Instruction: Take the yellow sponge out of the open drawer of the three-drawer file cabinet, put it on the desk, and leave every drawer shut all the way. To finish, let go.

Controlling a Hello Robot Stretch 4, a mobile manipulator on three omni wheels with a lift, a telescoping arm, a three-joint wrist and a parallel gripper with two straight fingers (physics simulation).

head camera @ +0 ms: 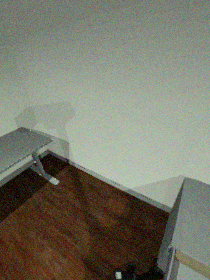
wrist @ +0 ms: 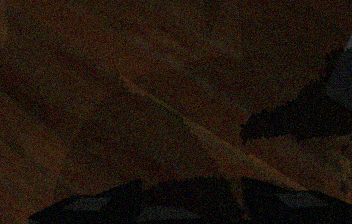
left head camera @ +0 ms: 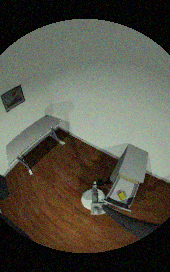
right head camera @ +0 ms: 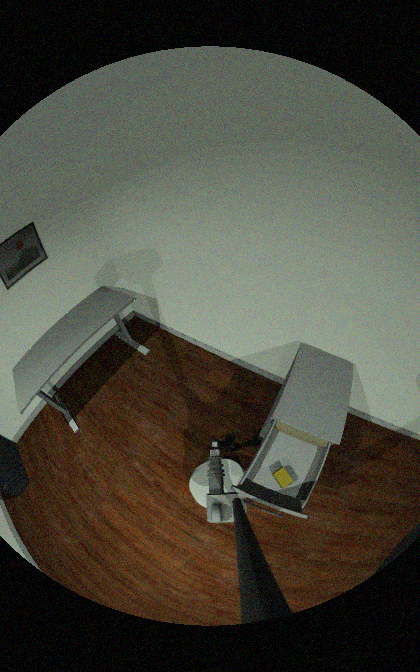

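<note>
The yellow sponge (left head camera: 121, 195) (right head camera: 283, 477) lies in the pulled-out drawer (left head camera: 129, 185) (right head camera: 296, 448) of the grey file cabinet (head camera: 200, 212) (left head camera: 133, 160) (right head camera: 317, 390). The fronts of the other drawers are hidden. The grey desk (head camera: 20, 146) (left head camera: 35, 134) (right head camera: 75, 335) stands at the left, by the wall. My gripper (wrist: 191, 193) is open and empty, with its two dark fingers apart at the bottom of the wrist view, above the dark wood floor. In the right head view the dark wrist and gripper area is beside the cabinet's left side, outside the drawer; the fingers are too dark to make out there.
My round white base (left head camera: 87, 198) (right head camera: 200, 485) and arm mast stand left of the open drawer, close to its front corner. A dark object (right head camera: 12, 467) stands at the far left edge. A framed picture (left head camera: 13, 98) (right head camera: 22, 255) hangs above the desk.
</note>
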